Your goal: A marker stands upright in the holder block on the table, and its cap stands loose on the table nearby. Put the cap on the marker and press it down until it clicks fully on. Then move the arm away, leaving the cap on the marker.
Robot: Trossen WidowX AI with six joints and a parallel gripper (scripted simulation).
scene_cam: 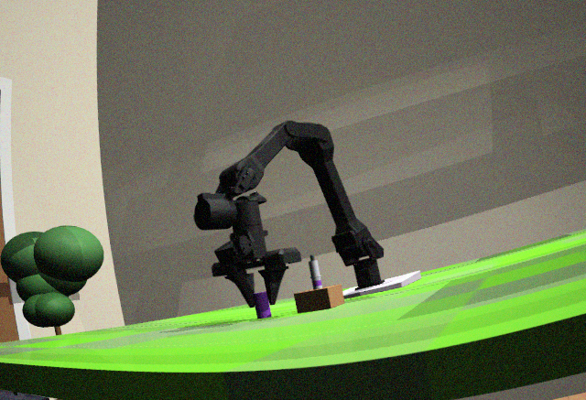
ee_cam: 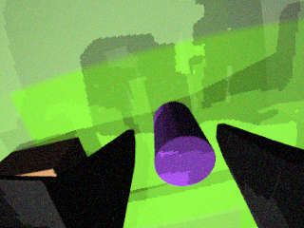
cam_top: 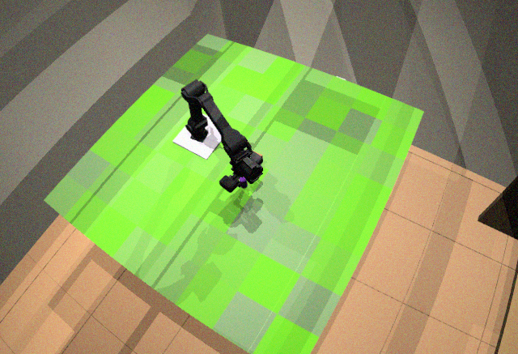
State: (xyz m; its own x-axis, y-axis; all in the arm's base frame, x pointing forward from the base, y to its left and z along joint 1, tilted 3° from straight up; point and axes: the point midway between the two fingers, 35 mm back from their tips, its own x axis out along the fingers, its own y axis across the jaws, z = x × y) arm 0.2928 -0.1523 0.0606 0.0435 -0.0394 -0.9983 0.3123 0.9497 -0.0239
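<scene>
My gripper tip is 11 cm to the right of the brown holder block and 2 cm past it. Round my gripper tip: purple cap: right at my gripper tip.
</scene>
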